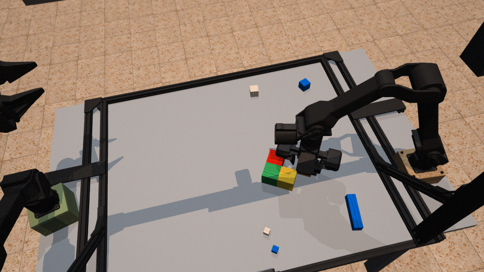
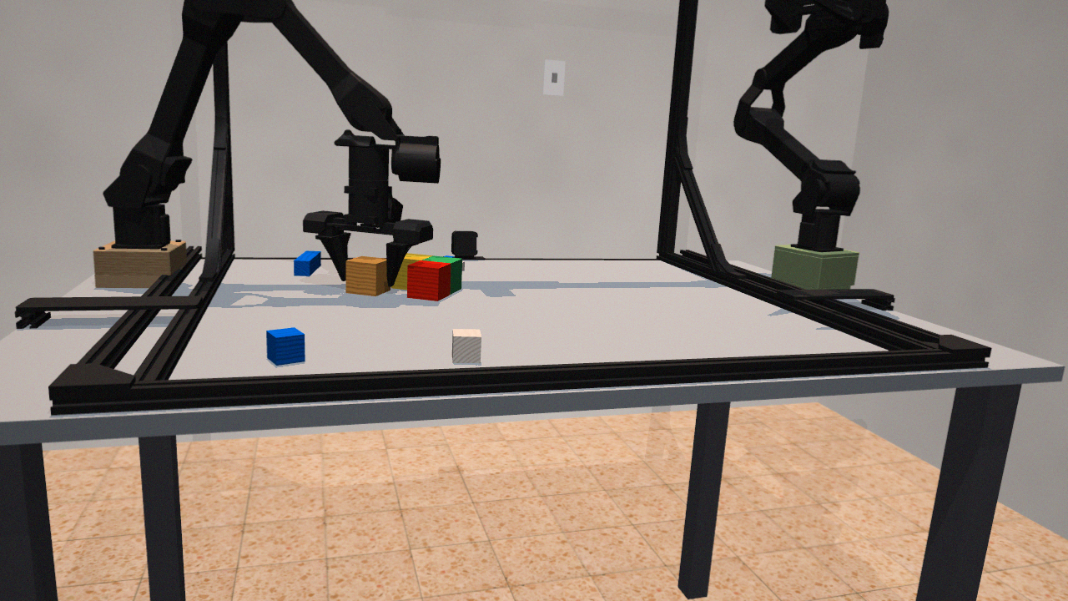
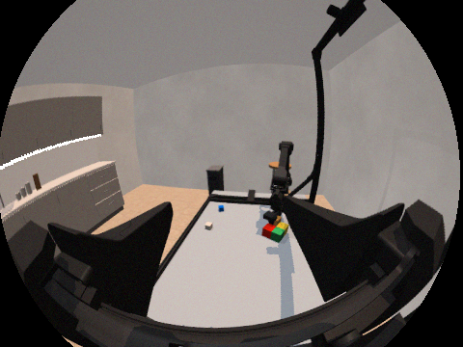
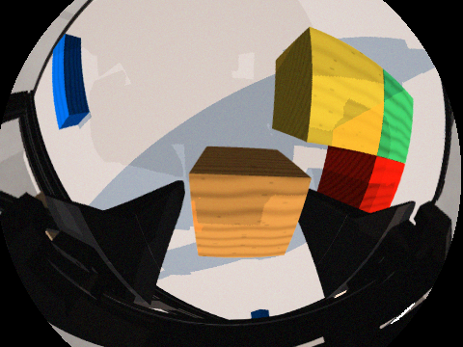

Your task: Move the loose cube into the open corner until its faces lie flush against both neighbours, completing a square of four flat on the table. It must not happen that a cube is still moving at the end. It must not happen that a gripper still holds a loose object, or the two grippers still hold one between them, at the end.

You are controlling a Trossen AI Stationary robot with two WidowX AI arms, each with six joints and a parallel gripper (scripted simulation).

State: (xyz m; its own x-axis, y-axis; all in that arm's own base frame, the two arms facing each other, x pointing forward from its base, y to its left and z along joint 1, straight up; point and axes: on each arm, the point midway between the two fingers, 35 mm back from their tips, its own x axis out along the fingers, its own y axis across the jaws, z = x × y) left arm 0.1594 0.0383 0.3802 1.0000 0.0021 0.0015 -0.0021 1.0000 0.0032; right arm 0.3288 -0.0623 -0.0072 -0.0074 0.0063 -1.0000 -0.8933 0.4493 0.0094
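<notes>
Now: the long blue block 16 cm behind my right hand, 11 cm to the right of it and 3 cm below it.
</notes>
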